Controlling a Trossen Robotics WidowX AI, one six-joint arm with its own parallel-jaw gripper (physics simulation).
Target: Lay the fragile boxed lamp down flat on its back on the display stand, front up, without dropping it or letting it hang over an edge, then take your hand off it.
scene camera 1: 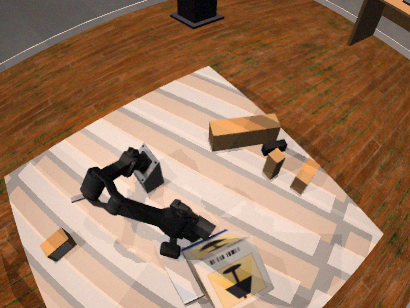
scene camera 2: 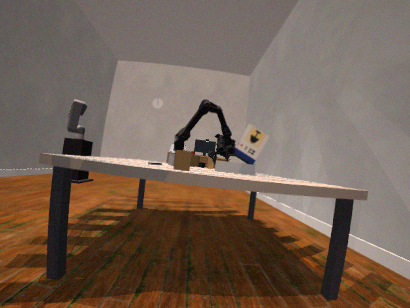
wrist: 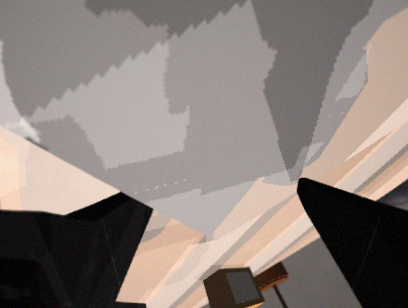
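The boxed lamp, white with a yellow panel and a black lamp picture, is tilted over the low grey display stand. Its blue-edged bottom rests near the stand's arm-side edge, and its front faces up and away from the arm. My gripper is open, low at the box's bottom edge, on its back side. In the wrist view the box's grey back fills most of the picture, with a finger at each lower corner. Nothing sits between the fingers.
A long cardboard box, a small black block and two small cardboard blocks lie at the table's far right. A grey block stands by the arm. Another small box sits at the left edge.
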